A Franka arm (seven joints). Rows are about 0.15 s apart.
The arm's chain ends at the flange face. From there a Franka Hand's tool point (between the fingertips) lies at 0.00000 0.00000 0.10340 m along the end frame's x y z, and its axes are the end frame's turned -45 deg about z.
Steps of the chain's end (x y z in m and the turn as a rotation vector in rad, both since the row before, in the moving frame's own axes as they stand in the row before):
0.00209 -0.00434 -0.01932 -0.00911 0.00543 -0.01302
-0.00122 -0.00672 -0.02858 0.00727 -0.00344 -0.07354
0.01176 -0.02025 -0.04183 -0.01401 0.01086 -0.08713
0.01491 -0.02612 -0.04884 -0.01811 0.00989 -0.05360
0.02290 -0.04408 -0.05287 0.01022 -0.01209 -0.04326
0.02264 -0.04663 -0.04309 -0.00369 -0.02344 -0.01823
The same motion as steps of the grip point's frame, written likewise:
0.00428 -0.00053 -0.01933 -0.01028 -0.00260 -0.01302
0.00414 -0.00641 -0.02858 0.00757 0.00271 -0.07354
0.02248 -0.00418 -0.04185 -0.01759 -0.00223 -0.08713
0.02847 -0.00586 -0.04886 -0.01980 -0.00581 -0.05360
0.04719 -0.01660 -0.05288 0.01578 -0.00132 -0.04326
0.04698 -0.01839 -0.04312 0.01397 -0.01918 -0.01823

